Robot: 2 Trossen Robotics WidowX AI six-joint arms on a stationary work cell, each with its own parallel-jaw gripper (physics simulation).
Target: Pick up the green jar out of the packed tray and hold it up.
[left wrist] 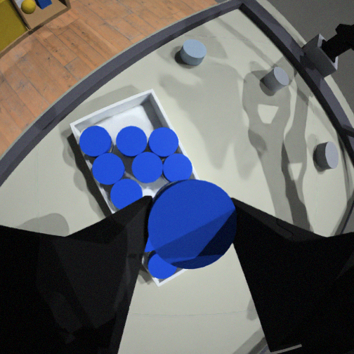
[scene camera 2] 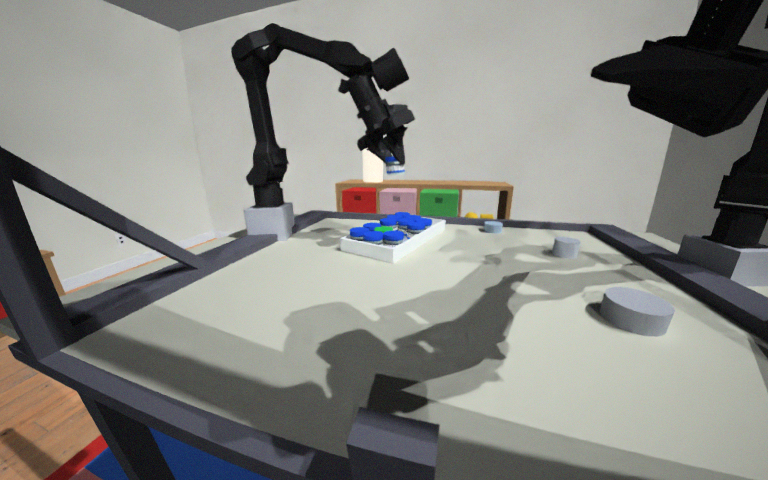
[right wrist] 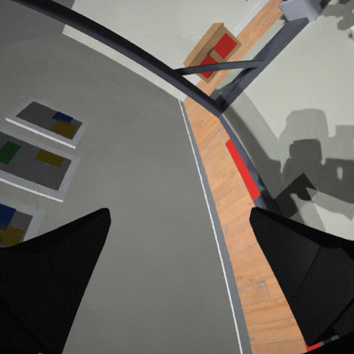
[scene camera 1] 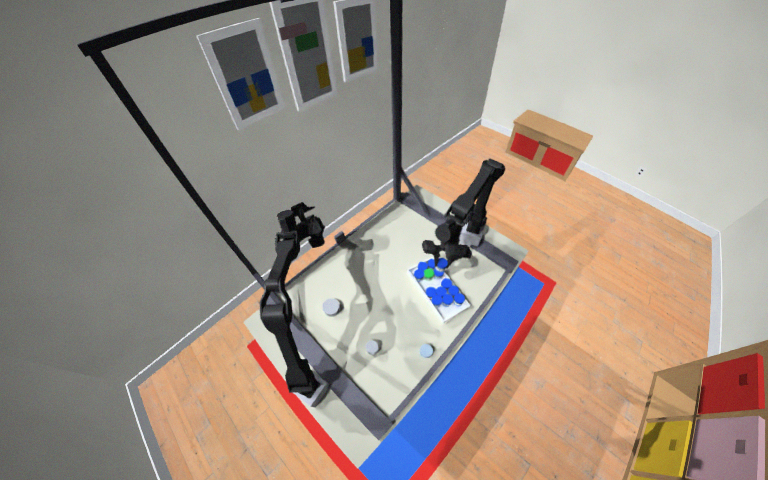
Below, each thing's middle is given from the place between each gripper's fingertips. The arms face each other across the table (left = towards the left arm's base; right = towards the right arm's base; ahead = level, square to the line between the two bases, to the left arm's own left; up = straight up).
My right hand is 23 cm short of the wide grey cylinder (scene camera 2: 639, 312), 18 cm to the left of it and 27 cm above it. Also, from my right hand: white tray (left wrist: 143, 116): 50 cm ahead, 21 cm to the left, 30 cm below.
My left hand is 20 cm above the white tray and 1 cm short of it. Also, from my left hand: wide grey cylinder 39 cm to the right, 26 cm behind, 17 cm below.
